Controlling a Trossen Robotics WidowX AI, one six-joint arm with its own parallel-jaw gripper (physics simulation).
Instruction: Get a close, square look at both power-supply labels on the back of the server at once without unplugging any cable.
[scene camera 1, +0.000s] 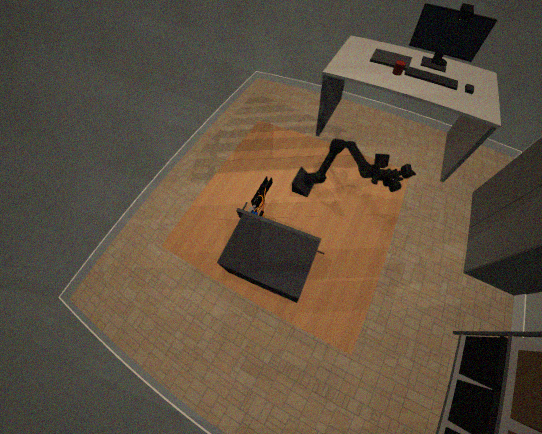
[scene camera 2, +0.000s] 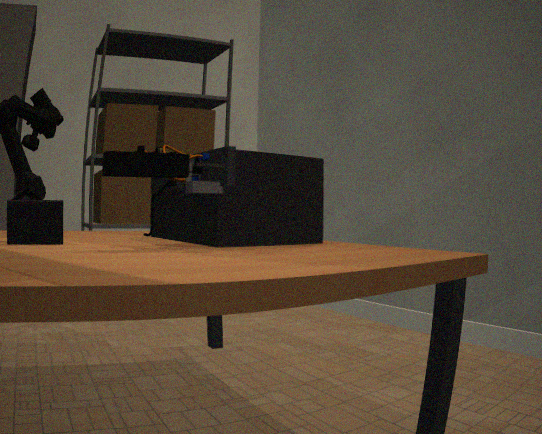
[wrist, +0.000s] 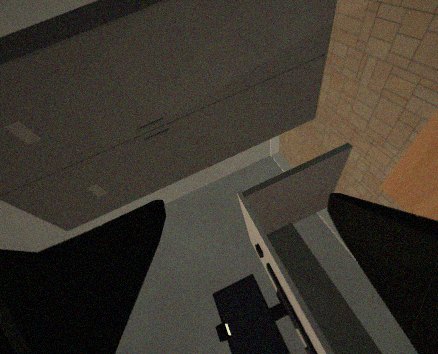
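Note:
The server is a large dark box on the wooden table. A black cable arm with orange cables and blue plugs sticks out from the server's side towards the arm's base. My gripper is open and empty, held above the table on the far side of the arm's base from the server. Its two black fingers stand wide apart in the wrist view. The server does not show in the wrist view, and the power-supply labels cannot be made out in any view.
A white desk stands beyond the table with a monitor, a keyboard and a red mug. A tall cabinet stands nearby. A shelf rack holds brown boxes.

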